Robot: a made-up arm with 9 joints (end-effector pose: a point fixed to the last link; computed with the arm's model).
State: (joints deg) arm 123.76 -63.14 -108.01 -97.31 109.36 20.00 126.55 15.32 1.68
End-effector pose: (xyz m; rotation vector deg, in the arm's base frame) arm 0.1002 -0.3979 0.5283 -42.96 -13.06 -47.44
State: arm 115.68 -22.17 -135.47 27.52 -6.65 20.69 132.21 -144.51 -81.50
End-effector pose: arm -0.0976 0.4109 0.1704 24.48 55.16 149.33
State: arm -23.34 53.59 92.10 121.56 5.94 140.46 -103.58 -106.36 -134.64
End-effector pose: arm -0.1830 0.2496 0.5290 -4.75 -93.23 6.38
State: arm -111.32 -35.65 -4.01 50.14 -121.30 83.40 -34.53 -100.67 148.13
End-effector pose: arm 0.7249 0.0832 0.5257 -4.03 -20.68 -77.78
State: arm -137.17 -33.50 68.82 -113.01 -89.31 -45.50 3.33 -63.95 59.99
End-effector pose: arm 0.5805 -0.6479 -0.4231 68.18 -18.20 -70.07
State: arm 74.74 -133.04 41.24 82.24 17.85 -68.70 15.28 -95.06 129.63
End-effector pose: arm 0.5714 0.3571 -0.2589 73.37 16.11 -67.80
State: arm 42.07 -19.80 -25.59 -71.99 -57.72 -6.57 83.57 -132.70 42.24
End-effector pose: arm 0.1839 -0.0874 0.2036 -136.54 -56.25 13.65
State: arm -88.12 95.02 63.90 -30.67 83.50 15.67 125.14 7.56 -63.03
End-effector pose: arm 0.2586 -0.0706 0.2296 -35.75 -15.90 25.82
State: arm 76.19 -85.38 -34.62 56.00 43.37 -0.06 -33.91 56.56 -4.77
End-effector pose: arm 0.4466 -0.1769 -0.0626 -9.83 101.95 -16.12
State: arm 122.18 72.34 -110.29 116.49 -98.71 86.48 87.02 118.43 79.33
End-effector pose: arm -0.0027 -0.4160 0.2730 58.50 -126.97 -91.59
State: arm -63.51 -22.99 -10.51 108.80 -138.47 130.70 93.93 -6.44 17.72
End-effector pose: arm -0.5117 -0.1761 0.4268 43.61 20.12 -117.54
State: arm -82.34 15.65 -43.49 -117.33 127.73 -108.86 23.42 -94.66 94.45
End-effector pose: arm 0.6972 -0.4977 0.1246 -27.21 -28.67 -71.87
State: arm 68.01 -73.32 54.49 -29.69 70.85 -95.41 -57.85 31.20 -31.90
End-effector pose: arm -0.6222 -0.3667 0.6845 -27.29 -31.39 -22.62
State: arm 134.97 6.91 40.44 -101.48 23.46 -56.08 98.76 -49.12 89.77
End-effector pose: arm 0.4940 0.5449 -0.1535 10.66 6.10 35.47
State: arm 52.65 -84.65 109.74 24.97 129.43 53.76 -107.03 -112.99 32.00
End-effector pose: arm -0.8208 0.2786 -0.2229 -1.69 77.24 148.44
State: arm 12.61 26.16 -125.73 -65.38 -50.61 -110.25 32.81 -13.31 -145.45
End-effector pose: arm 0.4042 -0.5883 -0.3853 -24.44 84.55 -155.19
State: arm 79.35 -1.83 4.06 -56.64 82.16 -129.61 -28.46 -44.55 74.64
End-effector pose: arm 0.2368 -1.0674 -0.4144 -48.26 32.96 -58.06
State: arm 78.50 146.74 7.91 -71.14 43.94 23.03 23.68 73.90 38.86
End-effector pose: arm -0.1934 -0.5452 0.0838 -56.59 100.37 -105.87
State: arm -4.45 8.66 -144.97 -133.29 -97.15 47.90 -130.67 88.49 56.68
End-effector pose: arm -0.3914 -0.6616 0.1846 -52.35 88.17 -118.53
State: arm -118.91 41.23 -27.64 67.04 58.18 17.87 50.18 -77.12 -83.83
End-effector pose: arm 0.0298 0.4740 0.0482 38.73 26.35 40.56
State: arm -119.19 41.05 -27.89 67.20 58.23 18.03 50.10 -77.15 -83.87
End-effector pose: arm 0.0311 0.4734 0.0506 38.94 26.24 40.57
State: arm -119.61 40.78 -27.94 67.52 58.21 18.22 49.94 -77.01 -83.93
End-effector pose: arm 0.0347 0.4727 0.0539 39.35 25.72 40.28
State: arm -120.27 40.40 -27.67 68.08 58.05 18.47 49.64 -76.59 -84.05
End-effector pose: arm 0.0419 0.4714 0.0584 40.03 24.58 39.49
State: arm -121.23 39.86 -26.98 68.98 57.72 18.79 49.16 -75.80 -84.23
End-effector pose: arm 0.0537 0.4693 0.0647 41.10 22.58 38.06
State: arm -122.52 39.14 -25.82 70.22 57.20 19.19 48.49 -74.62 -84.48
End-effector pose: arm 0.0704 0.4657 0.0729 42.50 19.64 35.94
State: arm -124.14 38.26 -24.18 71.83 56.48 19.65 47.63 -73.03 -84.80
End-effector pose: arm 0.0916 0.4601 0.0829 44.20 15.72 33.11
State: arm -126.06 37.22 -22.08 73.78 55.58 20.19 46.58 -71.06 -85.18
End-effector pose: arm 0.1164 0.4517 0.0948 46.05 10.83 29.63
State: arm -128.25 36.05 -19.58 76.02 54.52 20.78 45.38 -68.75 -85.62
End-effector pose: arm 0.1435 0.4400 0.1080 47.92 5.06 25.61
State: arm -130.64 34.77 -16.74 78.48 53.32 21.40 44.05 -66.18 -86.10
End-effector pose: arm 0.1715 0.4247 0.1223 49.65 -1.44 21.16
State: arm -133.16 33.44 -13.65 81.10 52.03 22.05 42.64 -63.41 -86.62
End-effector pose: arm 0.1986 0.4062 0.1369 51.08 -8.51 16.47
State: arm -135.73 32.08 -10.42 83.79 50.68 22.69 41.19 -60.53 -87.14
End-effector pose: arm 0.2234 0.3850 0.1514 52.14 -15.91 11.67
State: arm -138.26 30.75 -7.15 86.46 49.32 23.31 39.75 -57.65 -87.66
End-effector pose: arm 0.2451 0.3624 0.1650 52.73 -23.37 6.97
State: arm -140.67 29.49 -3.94 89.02 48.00 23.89 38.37 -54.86 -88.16
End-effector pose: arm 0.2631 0.3394 0.1772 52.86 -30.64 2.52
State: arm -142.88 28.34 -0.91 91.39 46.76 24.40 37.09 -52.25 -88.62
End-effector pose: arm 0.2774 0.3175 0.1876 52.61 -37.46 -1.55
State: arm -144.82 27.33 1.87 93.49 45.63 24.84 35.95 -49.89 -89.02
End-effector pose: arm 0.2882 0.2976 0.1962 52.04 -43.59 -5.13
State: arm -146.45 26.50 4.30 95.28 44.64 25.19 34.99 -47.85 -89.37
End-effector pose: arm 0.2962 0.2806 0.2029 51.31 -48.86 -8.13
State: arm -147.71 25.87 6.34 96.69 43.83 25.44 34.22 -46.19 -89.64
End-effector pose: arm 0.3018 0.2672 0.2076 50.52 -53.10 -10.52
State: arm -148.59 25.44 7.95 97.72 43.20 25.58 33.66 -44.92 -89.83
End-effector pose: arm 0.3058 0.2574 0.2107 49.83 -56.28 -12.29
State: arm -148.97 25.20 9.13 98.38 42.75 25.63 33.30 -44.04 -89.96
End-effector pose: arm 0.3077 0.2520 0.2124 49.36 -58.34 -13.34
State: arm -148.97 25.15 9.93 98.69 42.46 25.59 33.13 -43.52 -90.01
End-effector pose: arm 0.3087 0.2500 0.2127 49.10 -59.41 -13.85
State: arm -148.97 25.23 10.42 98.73 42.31 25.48 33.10 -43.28 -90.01
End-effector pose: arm 0.3100 0.2492 0.2122 48.88 -59.85 -14.17
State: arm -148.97 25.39 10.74 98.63 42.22 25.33 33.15 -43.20 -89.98
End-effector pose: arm 0.3117 0.2490 0.2112 48.69 -59.93 -14.39
